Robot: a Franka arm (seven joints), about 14 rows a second.
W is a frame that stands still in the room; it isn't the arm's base.
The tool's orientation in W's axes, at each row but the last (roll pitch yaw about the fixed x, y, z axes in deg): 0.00, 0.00, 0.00; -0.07, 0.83, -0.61; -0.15, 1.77, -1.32; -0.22, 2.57, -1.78; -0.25, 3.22, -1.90
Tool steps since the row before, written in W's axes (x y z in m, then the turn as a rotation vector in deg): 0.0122, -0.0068, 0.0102, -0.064, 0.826, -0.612; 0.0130, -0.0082, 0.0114, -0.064, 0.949, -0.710; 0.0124, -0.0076, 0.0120, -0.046, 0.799, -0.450; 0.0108, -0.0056, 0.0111, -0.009, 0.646, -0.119; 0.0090, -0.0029, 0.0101, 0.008, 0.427, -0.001
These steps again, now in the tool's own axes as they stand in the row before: 0.0122, -0.0068, 0.0102, -0.064, 0.826, -0.612; 0.0129, -0.0081, 0.0116, -0.064, 0.949, -0.710; 0.0122, -0.0073, 0.0124, -0.050, 0.799, -0.450; 0.0105, -0.0053, 0.0116, -0.024, 0.646, -0.118; 0.0085, -0.0026, 0.0106, -0.006, 0.427, 0.001
